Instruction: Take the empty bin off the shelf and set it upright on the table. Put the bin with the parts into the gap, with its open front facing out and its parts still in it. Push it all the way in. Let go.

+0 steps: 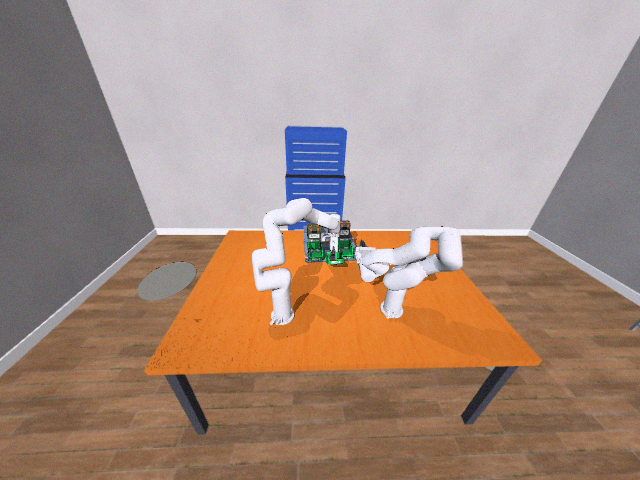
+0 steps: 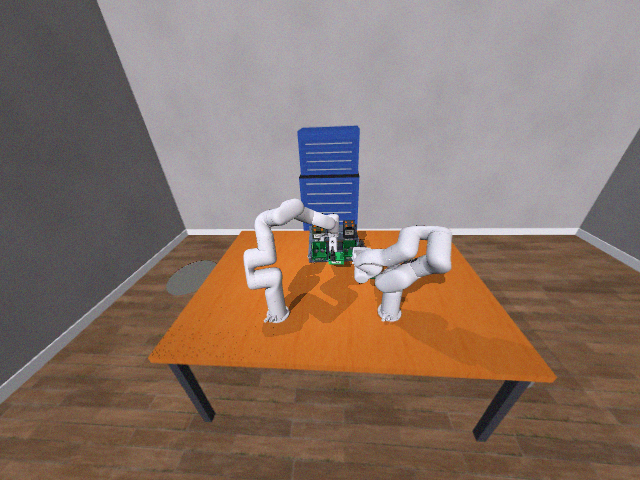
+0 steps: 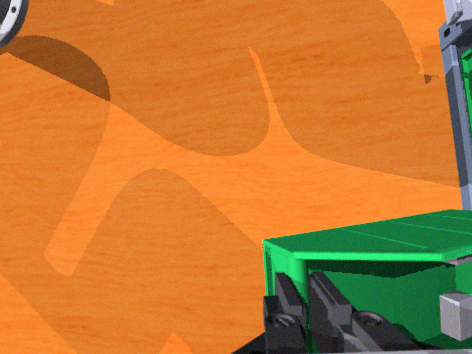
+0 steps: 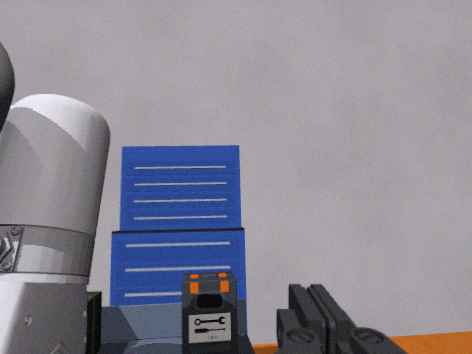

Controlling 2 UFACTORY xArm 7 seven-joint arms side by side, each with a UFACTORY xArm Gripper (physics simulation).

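Places are measured from the left arm's base along level axes (x back, y up, z left), in millimetres.
Pixels of known places: left gripper, between the fingertips: (image 1: 332,260) (image 2: 332,260) (image 3: 297,299); right gripper, between the fingertips: (image 1: 362,241) (image 2: 361,241) (image 4: 303,313); left arm's base, origin of its link: (image 1: 282,315) (image 2: 278,313); right arm's base, origin of its link: (image 1: 391,309) (image 2: 389,312).
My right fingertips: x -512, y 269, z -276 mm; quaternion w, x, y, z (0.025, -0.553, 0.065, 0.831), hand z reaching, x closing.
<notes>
Ahead of a thing's pixels: the offset from my right fingertips to its top centre. "spot": to the spot under its first point.
My left gripper (image 1: 333,254) (image 2: 332,256) (image 3: 297,299) is shut on the front corner of a green bin @[dx -16, dy -141, dz +180 mm] (image 1: 336,261) (image 2: 337,261) (image 3: 360,242), in front of the shelf's middle between two other bins. A grey part @[dx -71, dy -241, dz +174 mm] (image 3: 456,315) shows inside it. How far its back reaches into the gap is hidden. The grey-blue shelf @[spot: dx -5, dy -183, dz +390 mm] (image 1: 306,250) (image 2: 310,252) (image 3: 452,100) stands at the table's back. The empty bin (image 2: 373,276) shows as a sliver of green on the table behind my right arm. My right gripper (image 1: 362,242) (image 2: 361,242) (image 4: 303,313) is shut and empty, right of the shelf.
Green bins @[dx -93, dy -188, dz +361 mm] (image 1: 315,252) @[dx -208, dy -188, dz +164 mm] (image 1: 347,250) stand in the shelf on both sides. A black case with orange latches @[dx -291, dy -45, dz +211 mm] (image 4: 210,310) stands on top of the shelf, ahead of my right gripper. My left arm (image 4: 55,185) is close on the left. A blue cabinet (image 4: 180,187) stands behind.
</notes>
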